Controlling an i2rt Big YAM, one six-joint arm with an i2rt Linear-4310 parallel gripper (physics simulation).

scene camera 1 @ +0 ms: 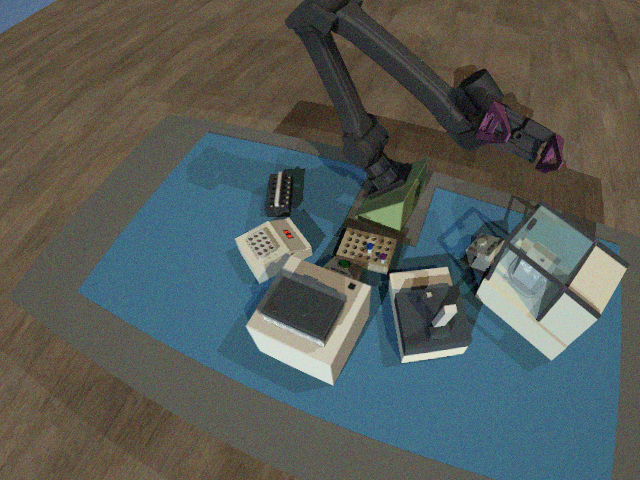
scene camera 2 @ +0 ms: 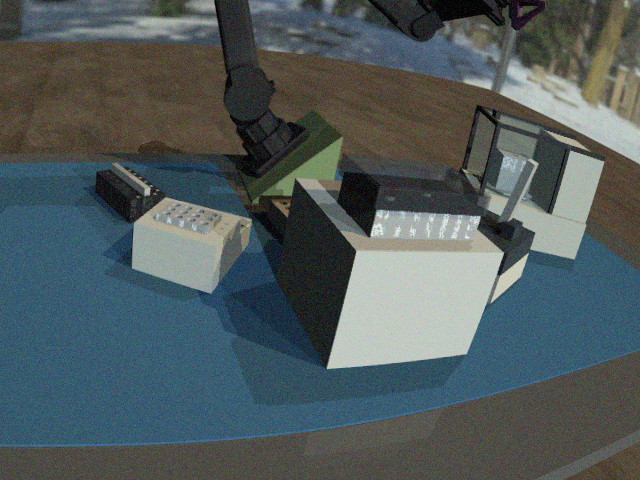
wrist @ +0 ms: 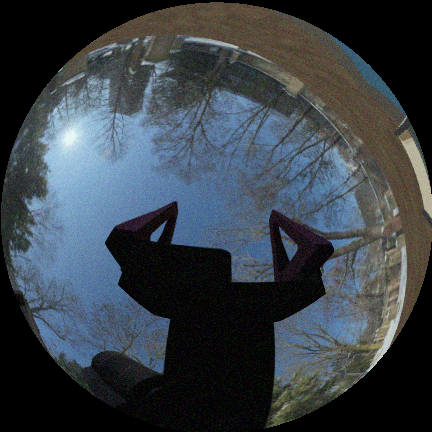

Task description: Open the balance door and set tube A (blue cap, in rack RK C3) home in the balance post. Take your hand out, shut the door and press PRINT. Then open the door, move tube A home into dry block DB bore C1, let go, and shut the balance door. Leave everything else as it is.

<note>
My gripper [scene camera 1: 535, 152] is open and holds nothing. Also in view: a glass-box balance [scene camera 1: 551, 280] and a large box with dark lid [scene camera 2: 386, 266].
My gripper also shows in the wrist view [wrist: 224, 209]. The glass-box balance also shows in scene camera 2 [scene camera 2: 556, 204]. The large box with dark lid shows as well in scene camera 1 [scene camera 1: 310, 318].
</note>
